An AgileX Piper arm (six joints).
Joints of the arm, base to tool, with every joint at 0 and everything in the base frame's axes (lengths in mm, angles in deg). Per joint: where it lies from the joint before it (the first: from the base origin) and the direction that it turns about. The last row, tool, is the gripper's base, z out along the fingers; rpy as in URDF.
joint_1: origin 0 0 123 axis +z
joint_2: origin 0 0 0 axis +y
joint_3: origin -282.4 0 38.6 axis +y
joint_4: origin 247.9 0 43.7 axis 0.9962 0 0.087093
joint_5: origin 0 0 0 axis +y
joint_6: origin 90.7 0 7.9 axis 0.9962 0 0.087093
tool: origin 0 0 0 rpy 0 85.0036 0
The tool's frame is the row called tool.
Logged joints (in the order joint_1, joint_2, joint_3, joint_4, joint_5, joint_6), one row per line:
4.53 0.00 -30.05 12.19 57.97 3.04
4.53 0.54 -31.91 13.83 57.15 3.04
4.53 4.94 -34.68 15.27 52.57 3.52
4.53 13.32 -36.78 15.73 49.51 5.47
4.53 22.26 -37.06 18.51 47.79 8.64
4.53 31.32 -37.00 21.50 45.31 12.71
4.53 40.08 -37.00 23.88 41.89 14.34
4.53 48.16 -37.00 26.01 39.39 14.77
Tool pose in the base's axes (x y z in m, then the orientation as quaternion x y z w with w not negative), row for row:
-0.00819 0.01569 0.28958 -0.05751 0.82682 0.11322 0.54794
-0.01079 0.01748 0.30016 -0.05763 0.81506 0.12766 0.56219
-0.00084 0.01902 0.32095 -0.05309 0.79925 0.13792 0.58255
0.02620 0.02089 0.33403 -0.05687 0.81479 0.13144 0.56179
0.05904 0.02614 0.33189 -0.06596 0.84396 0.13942 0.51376
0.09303 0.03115 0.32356 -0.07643 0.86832 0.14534 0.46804
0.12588 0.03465 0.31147 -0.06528 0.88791 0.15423 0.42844
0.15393 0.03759 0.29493 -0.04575 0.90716 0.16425 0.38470
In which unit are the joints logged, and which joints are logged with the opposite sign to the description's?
The joints are logged in degrees. Opposite sign: joint_6.
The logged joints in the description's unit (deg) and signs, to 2 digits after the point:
4.53 0.00 -30.05 12.19 57.97 -3.04
4.53 0.54 -31.91 13.83 57.15 -3.04
4.53 4.94 -34.68 15.27 52.57 -3.52
4.53 13.32 -36.78 15.73 49.51 -5.47
4.53 22.26 -37.06 18.51 47.79 -8.64
4.53 31.32 -37.00 21.50 45.31 -12.71
4.53 40.08 -37.00 23.88 41.89 -14.34
4.53 48.16 -37.00 26.01 39.39 -14.77

